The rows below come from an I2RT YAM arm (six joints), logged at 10 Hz.
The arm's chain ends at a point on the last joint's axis. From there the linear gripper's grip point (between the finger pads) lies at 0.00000 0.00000 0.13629 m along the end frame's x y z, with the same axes.
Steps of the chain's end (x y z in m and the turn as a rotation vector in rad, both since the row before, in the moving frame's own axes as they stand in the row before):
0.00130 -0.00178 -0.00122 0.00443 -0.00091 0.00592
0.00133 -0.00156 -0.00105 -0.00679 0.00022 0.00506
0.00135 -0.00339 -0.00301 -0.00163 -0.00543 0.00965
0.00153 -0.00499 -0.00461 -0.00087 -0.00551 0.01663
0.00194 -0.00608 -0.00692 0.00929 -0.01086 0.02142
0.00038 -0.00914 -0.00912 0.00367 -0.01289 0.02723
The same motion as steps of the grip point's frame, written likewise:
0.00118 -0.00238 -0.00122 0.00443 -0.00091 0.00592
0.00136 -0.00063 -0.00105 -0.00679 0.00022 0.00506
0.00061 -0.00317 -0.00301 -0.00163 -0.00543 0.00965
0.00078 -0.00488 -0.00461 -0.00087 -0.00551 0.01663
0.00047 -0.00736 -0.00693 0.00929 -0.01086 0.02142
-0.00137 -0.00966 -0.00913 0.00367 -0.01289 0.02723

